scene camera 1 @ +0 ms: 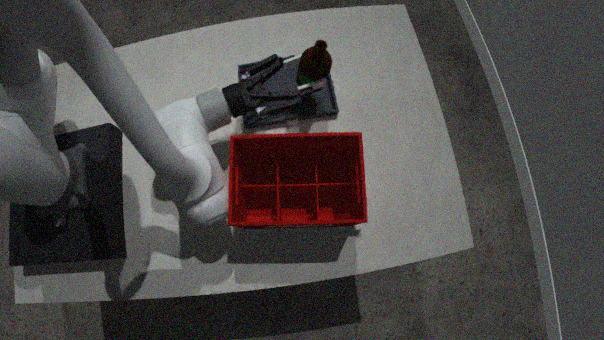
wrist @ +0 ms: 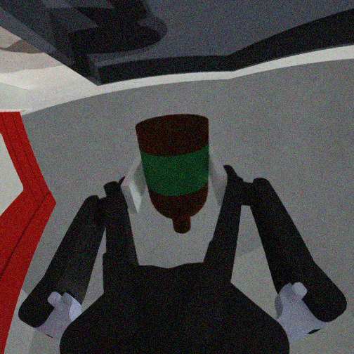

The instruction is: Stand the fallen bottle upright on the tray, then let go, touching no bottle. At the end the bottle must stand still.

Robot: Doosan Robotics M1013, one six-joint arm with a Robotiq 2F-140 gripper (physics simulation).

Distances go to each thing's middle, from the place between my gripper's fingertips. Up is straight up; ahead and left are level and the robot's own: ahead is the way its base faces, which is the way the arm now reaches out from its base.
Scene:
My gripper is now 80 mm past the dark grey tray point(wrist: 108, 40), 20 mm to the right of it and 130 mm above it. Round my hand: brown bottle point(scene camera 1: 315, 63) 10 mm behind, 20 mm above.

